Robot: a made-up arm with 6 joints.
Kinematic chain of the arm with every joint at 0, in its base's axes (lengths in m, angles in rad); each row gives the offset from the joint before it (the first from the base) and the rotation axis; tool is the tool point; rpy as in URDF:
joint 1: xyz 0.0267 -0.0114 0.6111 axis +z
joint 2: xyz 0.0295 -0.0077 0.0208 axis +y
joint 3: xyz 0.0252 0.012 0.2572 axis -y
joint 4: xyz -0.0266 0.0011 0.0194 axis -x
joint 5: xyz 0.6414 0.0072 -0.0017 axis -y
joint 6: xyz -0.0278 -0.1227 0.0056 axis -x
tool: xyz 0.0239 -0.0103 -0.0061 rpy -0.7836 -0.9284 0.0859
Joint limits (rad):
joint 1: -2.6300..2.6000
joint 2: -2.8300..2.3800
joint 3: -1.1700..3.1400
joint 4: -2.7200..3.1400
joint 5: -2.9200..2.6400
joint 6: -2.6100..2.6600
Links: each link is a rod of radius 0.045 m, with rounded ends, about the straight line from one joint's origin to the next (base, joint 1, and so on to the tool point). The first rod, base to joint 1, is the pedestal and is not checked.
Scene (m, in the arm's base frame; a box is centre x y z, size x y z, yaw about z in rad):
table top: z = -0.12
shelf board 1: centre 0.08 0.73 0.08 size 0.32 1 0.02 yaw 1.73
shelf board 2: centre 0.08 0.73 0.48 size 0.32 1 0.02 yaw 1.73
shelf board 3: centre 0.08 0.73 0.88 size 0.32 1 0.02 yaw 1.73
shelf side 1: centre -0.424 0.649 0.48 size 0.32 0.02 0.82 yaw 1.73
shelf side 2: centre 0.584 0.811 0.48 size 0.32 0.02 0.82 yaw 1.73
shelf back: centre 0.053 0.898 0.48 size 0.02 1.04 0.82 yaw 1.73
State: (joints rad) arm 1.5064 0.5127 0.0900 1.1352 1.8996 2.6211
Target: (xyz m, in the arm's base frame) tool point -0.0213 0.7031 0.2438
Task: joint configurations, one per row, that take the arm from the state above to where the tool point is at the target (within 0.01 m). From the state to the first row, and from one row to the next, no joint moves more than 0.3 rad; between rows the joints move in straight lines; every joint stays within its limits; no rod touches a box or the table.
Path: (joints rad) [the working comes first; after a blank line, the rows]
Joints at the target: 1.6997 1.2893 0.3061 1.2030 1.9370 2.6367
Straight joint move there: touches shelf board 2.

1: 1.4814 0.2620 -0.1562 1.1025 1.8842 2.6166
2: 1.4563 0.0114 -0.4023 1.0699 1.8688 2.6121
3: 1.4313 -0.2393 -0.6485 1.0372 1.8534 2.6076
4: 1.4063 -0.4900 -0.8946 1.0045 1.8380 2.6031
5: 1.3812 -0.7406 -1.1408 0.9718 1.8226 2.5986
6: 1.4462 -0.4645 -1.0706 0.9915 1.8370 2.6047
7: 1.5112 -0.1885 -1.0004 1.0111 1.8514 2.6108
8: 1.5761 0.0876 -0.9302 1.0307 1.8659 2.6169
9: 1.6411 0.3637 -0.8601 1.0503 1.8803 2.6230
10: 1.7061 0.6398 -0.7899 1.0699 1.8947 2.6291
11: 1.7045 0.8021 -0.5159 1.1032 1.9053 2.6310
12: 1.7029 0.9645 -0.2419 1.1365 1.9159 2.6329
13: 1.7013 1.1269 0.0321 1.1697 1.9264 2.6348
14: 1.6997 1.2893 0.3061 1.2030 1.9370 2.6367

